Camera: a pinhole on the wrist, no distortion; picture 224 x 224 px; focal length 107.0 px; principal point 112.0 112.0 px. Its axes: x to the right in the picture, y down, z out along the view. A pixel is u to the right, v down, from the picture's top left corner.
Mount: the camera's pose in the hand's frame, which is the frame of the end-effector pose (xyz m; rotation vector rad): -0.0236 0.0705 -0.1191 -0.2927 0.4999 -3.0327
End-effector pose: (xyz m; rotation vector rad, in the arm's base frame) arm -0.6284 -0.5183 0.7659 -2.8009 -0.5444 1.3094
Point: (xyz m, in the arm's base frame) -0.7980 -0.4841 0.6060
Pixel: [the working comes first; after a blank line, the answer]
In the camera's frame: 0.0204 0.0143 0.3719

118 116
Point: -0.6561 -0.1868 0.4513
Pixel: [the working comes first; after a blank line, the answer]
In the camera's frame: -0.2558 0.2375 0.4514

51 168
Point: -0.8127 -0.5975 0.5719
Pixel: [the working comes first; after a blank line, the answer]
In the camera's frame: 0.0384 -0.1034 0.3807

123 83
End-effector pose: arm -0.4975 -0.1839 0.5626 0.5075 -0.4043 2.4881
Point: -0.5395 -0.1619 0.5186
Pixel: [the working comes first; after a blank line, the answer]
In the camera's frame: -0.0306 0.0345 0.0830

73 157
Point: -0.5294 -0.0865 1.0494
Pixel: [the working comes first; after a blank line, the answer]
In the camera's frame: -0.1930 0.0471 0.5938

77 120
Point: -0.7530 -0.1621 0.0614
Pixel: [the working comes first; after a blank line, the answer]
In the camera's frame: -0.0947 -0.0099 -0.4156

behind the camera
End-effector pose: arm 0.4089 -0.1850 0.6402 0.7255 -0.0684 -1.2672
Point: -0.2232 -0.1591 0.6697
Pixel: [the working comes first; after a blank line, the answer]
In the camera's frame: 0.3327 0.4175 0.5140

181 199
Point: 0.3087 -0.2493 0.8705
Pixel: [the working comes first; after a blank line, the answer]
In the camera's frame: 0.0987 -0.0827 0.3514

142 87
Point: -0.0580 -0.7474 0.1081
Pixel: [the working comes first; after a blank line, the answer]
In the camera's frame: -0.4388 0.7234 0.5101

outside the picture
